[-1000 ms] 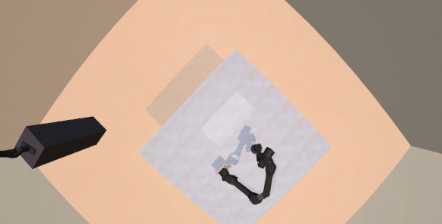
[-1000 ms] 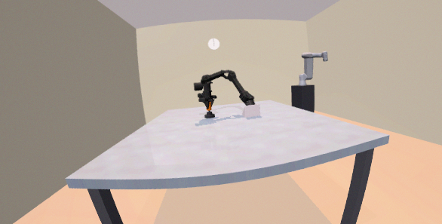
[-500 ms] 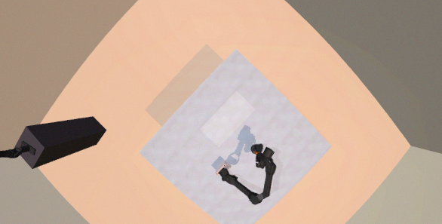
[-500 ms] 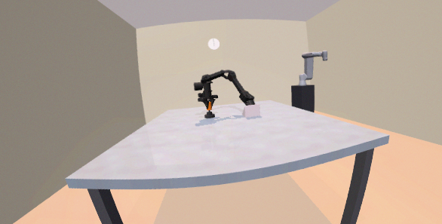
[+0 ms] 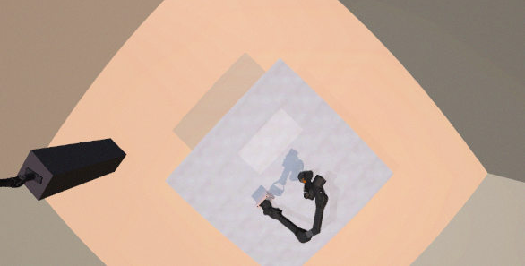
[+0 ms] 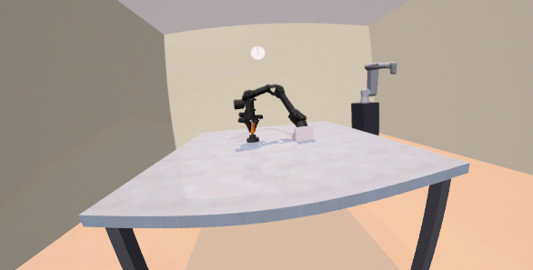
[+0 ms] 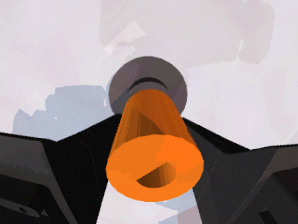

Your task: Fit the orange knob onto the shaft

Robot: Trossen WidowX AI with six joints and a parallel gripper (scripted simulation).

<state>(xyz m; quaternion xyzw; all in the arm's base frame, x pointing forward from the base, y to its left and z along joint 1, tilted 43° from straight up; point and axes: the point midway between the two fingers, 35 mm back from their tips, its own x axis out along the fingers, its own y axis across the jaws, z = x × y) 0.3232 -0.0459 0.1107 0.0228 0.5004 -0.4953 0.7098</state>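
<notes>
The orange knob is 20 mm above my gripper tip. From my gripper tip the other things lie so: round dark pedestal 40 mm below.
</notes>
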